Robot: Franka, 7 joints.
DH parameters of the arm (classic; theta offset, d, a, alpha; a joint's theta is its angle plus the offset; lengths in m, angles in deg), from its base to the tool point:
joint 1: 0 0.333 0 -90
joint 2: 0 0 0 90
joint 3: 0 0.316 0.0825 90
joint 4: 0 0 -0.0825 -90
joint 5: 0 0.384 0 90
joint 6: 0 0 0.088 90
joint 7: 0 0.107 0 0
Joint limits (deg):
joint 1: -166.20..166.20
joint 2: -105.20..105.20
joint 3: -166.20..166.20
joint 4: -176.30..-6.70
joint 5: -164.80..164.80
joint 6: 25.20..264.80
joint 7: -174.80..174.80
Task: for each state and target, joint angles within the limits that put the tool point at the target. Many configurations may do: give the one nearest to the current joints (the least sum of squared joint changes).
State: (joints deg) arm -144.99 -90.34 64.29 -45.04 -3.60 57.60 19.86
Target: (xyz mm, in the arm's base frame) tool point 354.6 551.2 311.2
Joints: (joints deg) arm -99.65 -105.20 63.70 -29.46 -3.90 31.63 19.86
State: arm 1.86 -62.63 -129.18 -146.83 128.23 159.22 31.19
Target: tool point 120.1 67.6 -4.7
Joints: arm 35.98 -93.77 -166.20 -154.33 118.91 174.17 31.19
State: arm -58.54 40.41 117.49 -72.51 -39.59 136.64 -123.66
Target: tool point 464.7 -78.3 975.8
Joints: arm -72.33 47.39 128.43 -66.68 -39.48 137.84 -123.66
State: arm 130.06 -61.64 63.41 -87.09 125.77 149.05 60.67
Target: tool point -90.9 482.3 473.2
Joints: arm 84.92 -13.75 19.59 -130.39 126.38 161.25 60.67
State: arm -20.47 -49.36 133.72 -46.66 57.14 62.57 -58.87
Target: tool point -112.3 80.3 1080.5
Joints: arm -19.84 6.19 136.42 -16.60 64.15 67.10 -58.87
